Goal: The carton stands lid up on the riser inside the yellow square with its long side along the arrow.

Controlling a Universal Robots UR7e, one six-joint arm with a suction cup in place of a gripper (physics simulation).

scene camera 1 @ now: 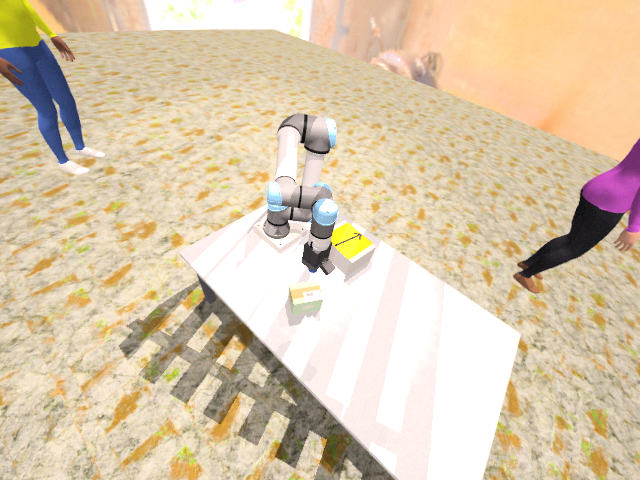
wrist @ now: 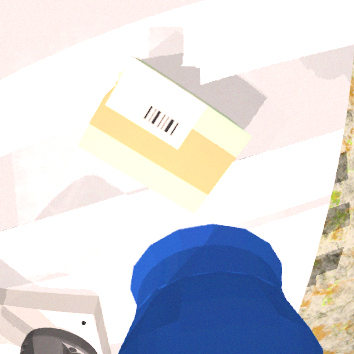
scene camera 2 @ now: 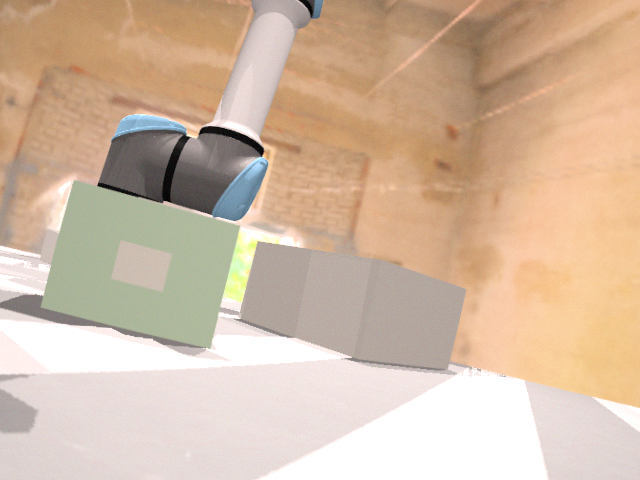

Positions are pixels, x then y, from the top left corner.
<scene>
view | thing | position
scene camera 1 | carton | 305,297
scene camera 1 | riser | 350,249
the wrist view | suction cup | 212,281
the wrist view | carton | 148,126
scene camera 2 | carton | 126,261
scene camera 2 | riser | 369,309
</scene>
